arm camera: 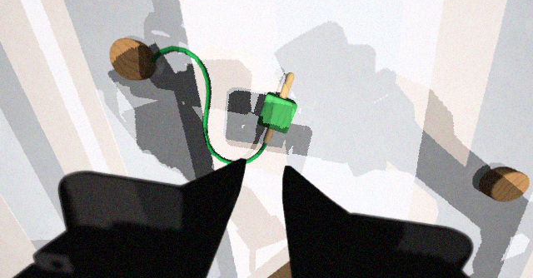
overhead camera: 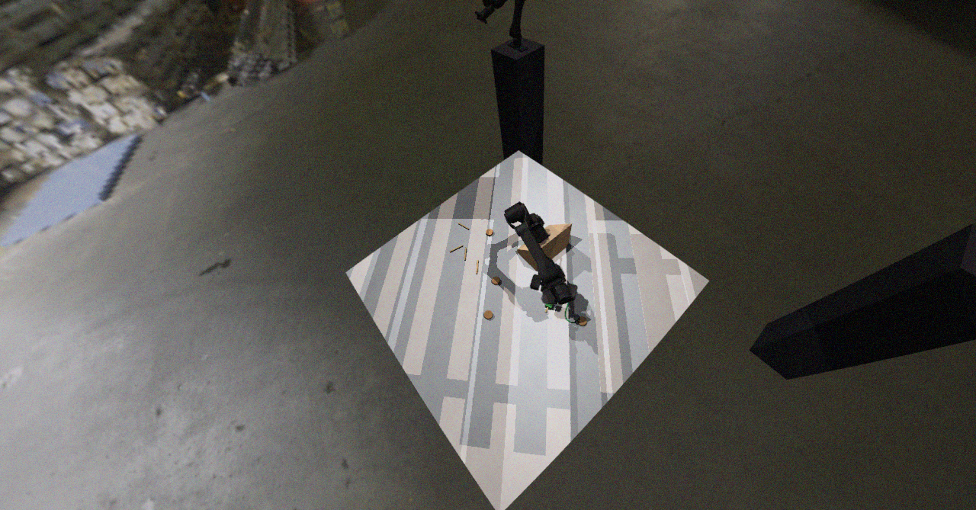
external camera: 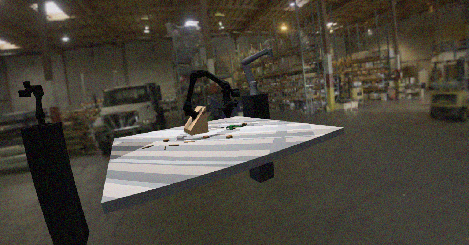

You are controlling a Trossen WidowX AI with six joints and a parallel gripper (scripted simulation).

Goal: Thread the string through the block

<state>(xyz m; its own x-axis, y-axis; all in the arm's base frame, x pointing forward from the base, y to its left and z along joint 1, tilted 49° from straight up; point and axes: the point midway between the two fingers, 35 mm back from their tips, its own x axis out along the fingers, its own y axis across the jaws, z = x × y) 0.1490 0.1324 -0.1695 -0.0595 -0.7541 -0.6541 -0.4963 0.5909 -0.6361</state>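
My gripper tip is 2 cm short of the green cube, 1 cm to the right of it and 7 cm above it. Round my gripper tip: thin wooden stick: 1 cm ahead, 8 cm below; round wooden button: 3 cm behind, 16 cm to the left, 8 cm below.
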